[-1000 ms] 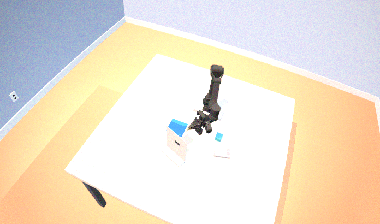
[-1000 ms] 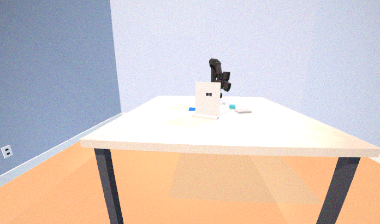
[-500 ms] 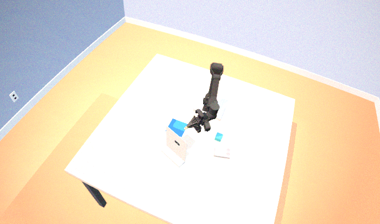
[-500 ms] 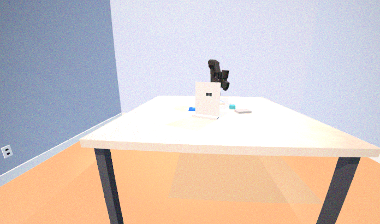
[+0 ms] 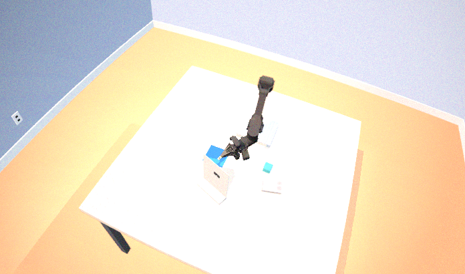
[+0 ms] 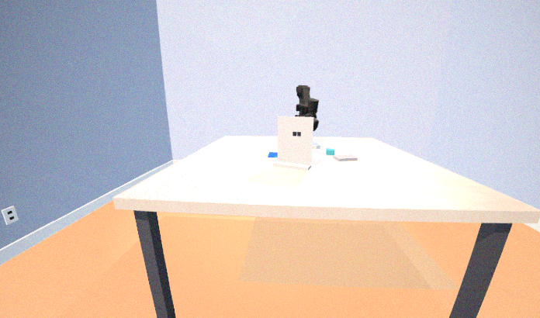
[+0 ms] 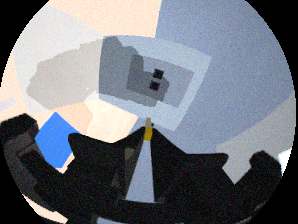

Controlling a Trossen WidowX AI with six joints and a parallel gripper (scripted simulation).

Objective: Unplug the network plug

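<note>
Right now my gripper tip is 17 cm above the blue marked square, 12 cm past it and 6 cm to the left of it. Also, from my gripper tip: network plug (right at my gripper tip); cyan cube (24 cm to the left, 16 cm below, 13 cm behind); white upright panel (10 cm ahead, 7 cm below).
</note>
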